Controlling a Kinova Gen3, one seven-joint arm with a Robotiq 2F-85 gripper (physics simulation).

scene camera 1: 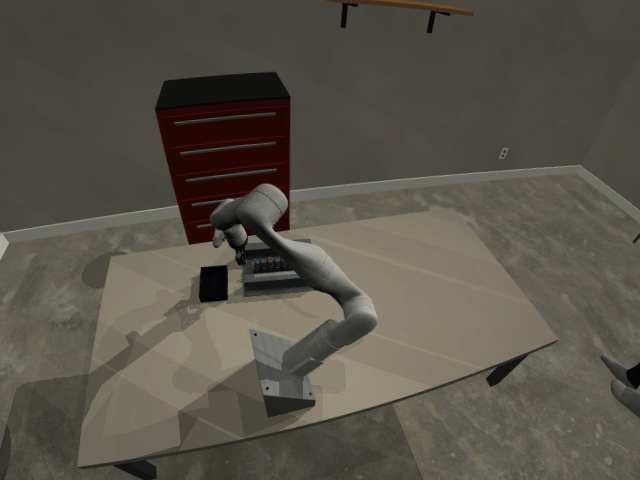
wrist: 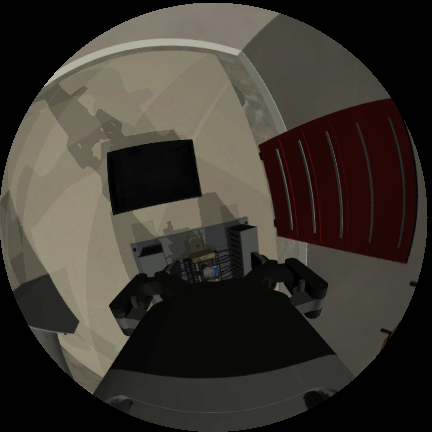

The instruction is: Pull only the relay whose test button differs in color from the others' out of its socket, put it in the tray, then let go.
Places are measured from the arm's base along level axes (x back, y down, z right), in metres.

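Where they show: gripper, fingertip midpoint: (scene camera 1: 244,252) (wrist: 215,264); arm's base, origin of the base link: (scene camera 1: 293,363).
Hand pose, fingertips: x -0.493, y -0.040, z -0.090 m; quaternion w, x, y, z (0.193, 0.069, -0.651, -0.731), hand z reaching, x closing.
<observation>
Things, the pixels of their top centre, and the offset from my fingertips. "spot": a spot on its surface instead. Level surfaces: height alone.
- grey relay panel, middle of its top: (wrist: 208,293) (scene camera 1: 279,267) dx +0.003, dy +0.123, dz +0.141 m
- tray side, surface spot: (scene camera 1: 270,264) spot: dx +0.013, dy +0.084, dz +0.102 m
- clear relay with a blue button, middle of its top: (wrist: 211,272) dx -0.007, dy +0.064, dz +0.049 m
- black tray, surface spot: (wrist: 155,177) (scene camera 1: 215,284) spot: dx +0.032, dy +0.130, dz -0.139 m
- table, its level: dy +0.134 m
My gripper (scene camera 1: 240,259) (wrist: 215,264) is open and empty, pointing down above the tray-side end of the grey relay panel (scene camera 1: 273,284) (wrist: 175,240). In the scene view a row of relays (scene camera 1: 263,265) stands upright in the sockets, partly hidden by the arm. The third relay from the tray side (scene camera 1: 270,264) seems to have an orange button; the neighbours' buttons look blue. In the wrist view a clear relay with a blue button (wrist: 210,271) shows between the fingers, lower down; the other relays are hidden by the gripper. The black tray (scene camera 1: 213,283) (wrist: 155,177) holds no relay that I can see.
Grey wire ducts (wrist: 245,250) run along the panel's long sides, beside the relay row. A red drawer cabinet (scene camera 1: 227,134) (wrist: 345,185) stands behind the table (scene camera 1: 423,310). The arm's base plate (scene camera 1: 271,351) is at the front. The forearm passes over the panel's right part.
</observation>
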